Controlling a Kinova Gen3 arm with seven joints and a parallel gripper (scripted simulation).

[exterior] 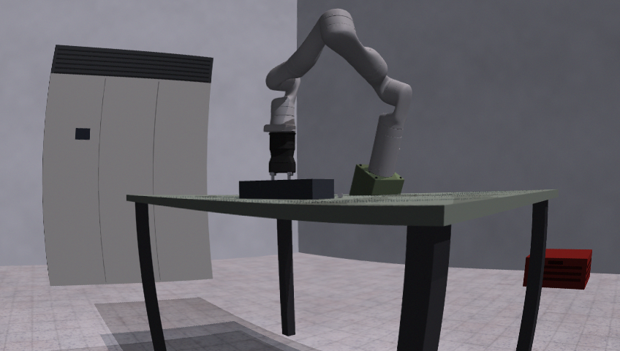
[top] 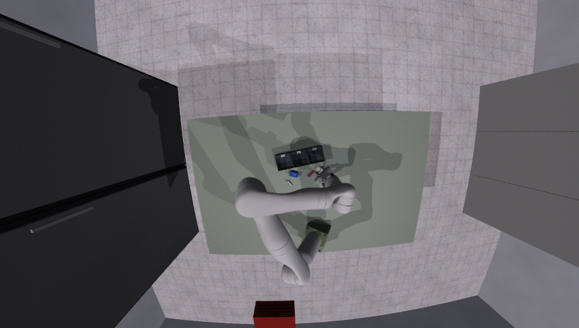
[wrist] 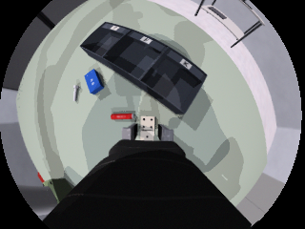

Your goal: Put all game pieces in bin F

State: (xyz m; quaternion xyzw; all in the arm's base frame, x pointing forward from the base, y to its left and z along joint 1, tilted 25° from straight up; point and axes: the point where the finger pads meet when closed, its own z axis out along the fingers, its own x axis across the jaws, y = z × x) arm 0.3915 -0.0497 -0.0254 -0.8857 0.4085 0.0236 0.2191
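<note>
The pale tile lies 2 cm below my hand. Round my hand: black bin row: 11 cm to the left, 8 cm ahead; red piece: 5 cm to the left, 2 cm below, 2 cm behind; tiny yellowish piece: 7 cm to the right, 3 cm behind, 2 cm below.
</note>
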